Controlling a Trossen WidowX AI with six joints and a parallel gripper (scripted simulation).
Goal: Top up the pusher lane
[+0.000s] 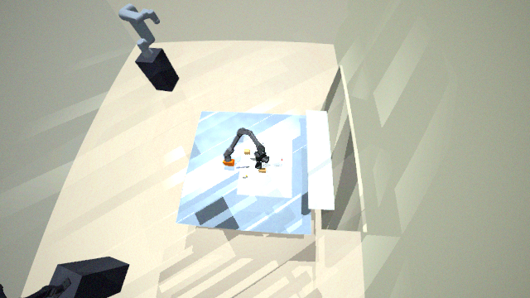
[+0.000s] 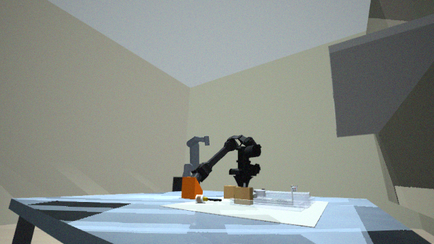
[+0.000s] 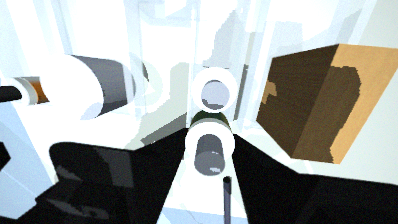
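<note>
The brown box is 5 cm ahead of my gripper tip, 7 cm to the right of it and 1 cm below it. From my gripper tip the other things lie so: pusher plate: 14 cm ahead, 5 cm to the left; then clear lane: 16 cm ahead, 4 cm to the left, 3 cm below; then grey cylinder: 2 cm ahead, 13 cm to the left, 2 cm below.
</note>
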